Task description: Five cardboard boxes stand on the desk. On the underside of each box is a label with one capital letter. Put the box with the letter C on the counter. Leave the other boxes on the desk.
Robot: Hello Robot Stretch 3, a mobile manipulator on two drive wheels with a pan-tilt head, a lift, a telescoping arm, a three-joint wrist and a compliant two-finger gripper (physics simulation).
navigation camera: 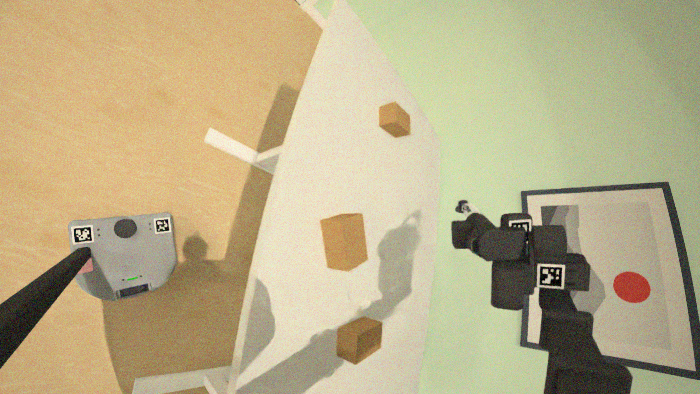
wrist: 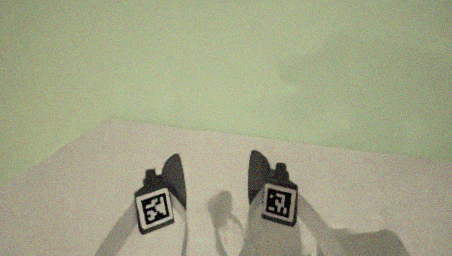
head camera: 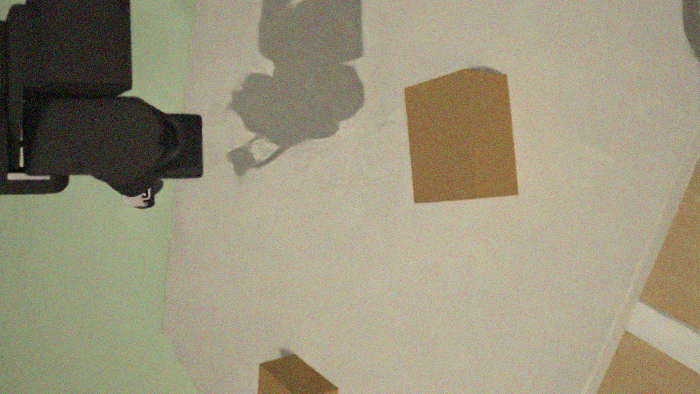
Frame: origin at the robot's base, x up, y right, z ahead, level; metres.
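Seen in the pictures: gripper, fingertip midpoint: (navigation camera: 462,219) (wrist: 216,171); robot's base, link origin: (navigation camera: 125,227).
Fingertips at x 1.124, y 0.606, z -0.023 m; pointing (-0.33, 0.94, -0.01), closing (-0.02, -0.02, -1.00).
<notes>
Offsets run from my fingertips to a thing's middle. Level surfaces: height alone.
A large brown box @[dx -0.148, dy -0.291, dz +0.002 m] (head camera: 462,137) (navigation camera: 344,242) stands upright on the white desk @[dx -0.173 m] (head camera: 350,280) (navigation camera: 325,165) (wrist: 90,165). A smaller box @[dx -0.148, dy -0.038, dz +0.281 m] (head camera: 295,372) (navigation camera: 395,120) stands near the desk's wall-side edge, at the bottom in the head view. Another box @[dx -0.148, dy -0.268, dz -0.215 m] (navigation camera: 359,340) stands on the other side of the large one in the navigation view. No letter shows on the visible faces. My gripper (wrist: 216,171) (navigation camera: 463,206) is part-way open, with nothing between the fingers. It is turned sideways at the wall side of the desk, apart from the large box. The counter does not show.
The green wall (head camera: 75,300) (navigation camera: 500,125) (wrist: 225,60) runs along the desk. A framed picture (navigation camera: 595,188) is on it behind my arm. My grey base (navigation camera: 110,260) is on the wooden floor @[dx -1.123 m] (navigation camera: 125,125), across the desk from the wall. A white desk leg (navigation camera: 232,146) sticks out beside the desk.
</notes>
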